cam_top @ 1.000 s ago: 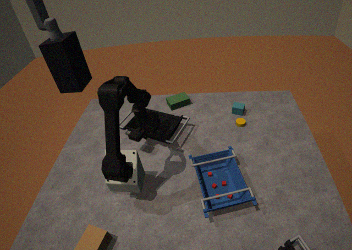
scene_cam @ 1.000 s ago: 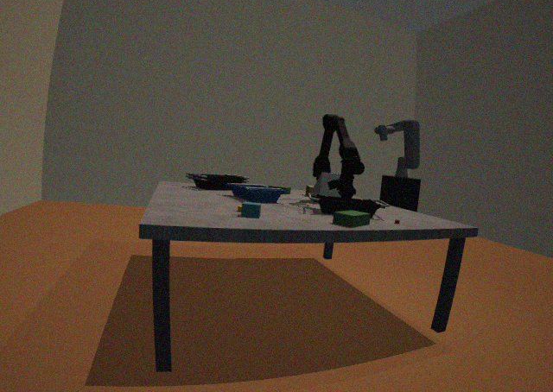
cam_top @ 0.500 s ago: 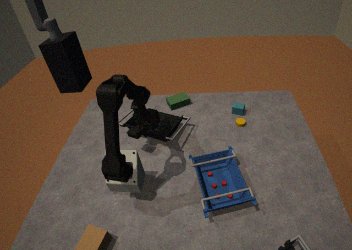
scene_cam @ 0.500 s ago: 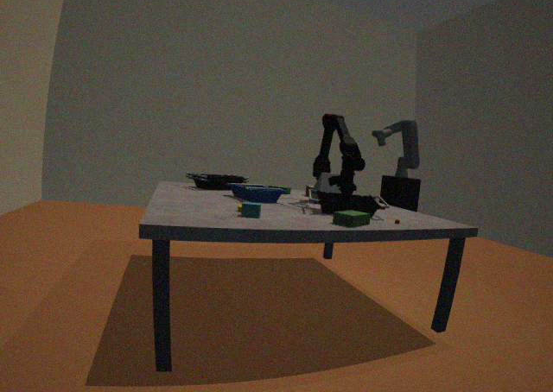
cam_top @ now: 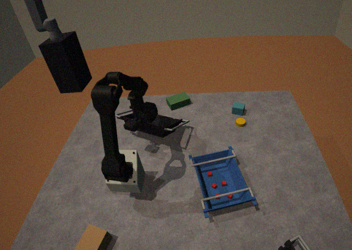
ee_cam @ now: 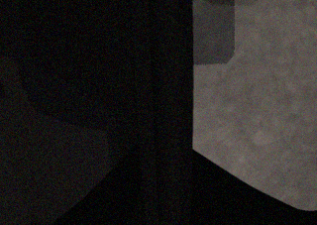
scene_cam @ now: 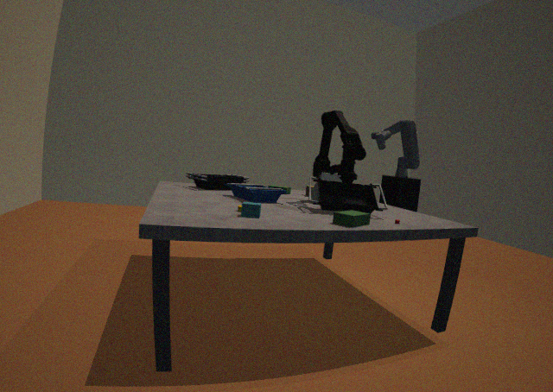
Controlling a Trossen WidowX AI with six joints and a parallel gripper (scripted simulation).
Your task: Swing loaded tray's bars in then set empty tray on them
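Right now the tray is 30 mm ahead of my gripper tip and 70 mm to the left of it. Also, from my gripper tip: yellow disc 470 mm ahead, 120 mm to the left, 70 mm below; teal block 460 mm ahead, 220 mm to the left, 60 mm below; box 80 mm behind, 540 mm to the right, 50 mm below.
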